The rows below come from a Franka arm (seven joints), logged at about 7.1 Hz.
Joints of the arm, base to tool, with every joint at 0 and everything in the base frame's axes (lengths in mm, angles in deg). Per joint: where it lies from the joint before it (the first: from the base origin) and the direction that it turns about. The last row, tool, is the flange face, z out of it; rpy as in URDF.
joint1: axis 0 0 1 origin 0.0 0.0 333.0
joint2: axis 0 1 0 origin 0.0 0.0 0.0
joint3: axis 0 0 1 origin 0.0 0.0 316.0
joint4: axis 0 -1 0 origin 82.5 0.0 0.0
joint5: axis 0 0 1 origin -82.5 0.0 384.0
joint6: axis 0 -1 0 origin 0.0 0.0 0.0
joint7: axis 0 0 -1 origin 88.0 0.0 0.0
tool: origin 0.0 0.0 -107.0 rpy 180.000 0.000 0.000
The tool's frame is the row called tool.
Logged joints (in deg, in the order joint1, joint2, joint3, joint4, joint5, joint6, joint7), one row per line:
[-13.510, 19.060, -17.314, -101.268, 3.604, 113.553, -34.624]
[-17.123, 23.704, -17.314, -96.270, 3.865, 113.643, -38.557]
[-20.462, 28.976, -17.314, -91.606, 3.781, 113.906, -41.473]
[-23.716, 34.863, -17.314, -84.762, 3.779, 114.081, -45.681]
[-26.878, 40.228, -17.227, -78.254, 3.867, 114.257, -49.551]
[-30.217, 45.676, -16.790, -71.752, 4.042, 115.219, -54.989]
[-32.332, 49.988, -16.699, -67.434, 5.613, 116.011, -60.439]
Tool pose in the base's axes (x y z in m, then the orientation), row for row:
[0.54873, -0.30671, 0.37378, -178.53, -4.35, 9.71]
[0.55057, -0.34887, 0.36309, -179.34, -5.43, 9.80]
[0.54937, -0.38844, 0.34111, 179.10, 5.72, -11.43]
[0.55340, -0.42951, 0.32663, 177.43, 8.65, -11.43]
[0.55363, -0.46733, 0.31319, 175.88, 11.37, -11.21]
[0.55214, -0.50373, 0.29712, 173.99, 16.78, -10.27]
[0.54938, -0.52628, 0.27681, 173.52, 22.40, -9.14]
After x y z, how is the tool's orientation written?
As a rotation vector, in degrees.
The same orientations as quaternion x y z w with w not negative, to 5 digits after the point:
[-0.99818, -0.02432, 0.05429, 0.01006]
[-0.99805, -0.03022, 0.05454, 0.00271]
[0.99746, 0.03186, -0.06366, 0.00388]
[0.99660, 0.04859, -0.06420, 0.01738]
[0.99547, 0.06435, -0.06345, 0.02964]
[0.99276, 0.09574, -0.05860, 0.04276]
[0.98955, 0.12774, -0.05212, 0.04189]

